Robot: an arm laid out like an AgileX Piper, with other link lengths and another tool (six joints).
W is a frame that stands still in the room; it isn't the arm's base.
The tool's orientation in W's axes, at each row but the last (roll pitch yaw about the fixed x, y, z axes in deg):
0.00, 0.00, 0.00
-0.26, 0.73, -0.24
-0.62, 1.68, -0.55
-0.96, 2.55, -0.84
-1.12, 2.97, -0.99
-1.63, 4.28, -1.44
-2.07, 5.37, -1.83
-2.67, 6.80, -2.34
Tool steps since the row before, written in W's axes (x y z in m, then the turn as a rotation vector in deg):
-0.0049, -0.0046, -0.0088, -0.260, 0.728, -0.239
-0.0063, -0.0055, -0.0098, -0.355, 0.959, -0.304
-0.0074, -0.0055, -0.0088, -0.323, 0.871, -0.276
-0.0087, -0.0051, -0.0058, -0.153, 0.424, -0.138
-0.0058, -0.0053, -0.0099, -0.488, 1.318, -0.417
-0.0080, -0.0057, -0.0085, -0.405, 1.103, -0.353
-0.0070, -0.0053, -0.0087, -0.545, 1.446, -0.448
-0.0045, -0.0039, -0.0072, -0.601, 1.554, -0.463
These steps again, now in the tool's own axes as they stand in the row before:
-0.0049, -0.0046, -0.0088, -0.260, 0.728, -0.239
-0.0062, -0.0055, -0.0099, -0.355, 0.959, -0.304
-0.0071, -0.0055, -0.0091, -0.323, 0.871, -0.276
-0.0084, -0.0051, -0.0063, -0.153, 0.424, -0.138
-0.0052, -0.0052, -0.0103, -0.488, 1.318, -0.417
-0.0072, -0.0056, -0.0092, -0.405, 1.103, -0.353
-0.0060, -0.0052, -0.0095, -0.546, 1.445, -0.449
-0.0035, -0.0037, -0.0078, -0.604, 1.552, -0.467

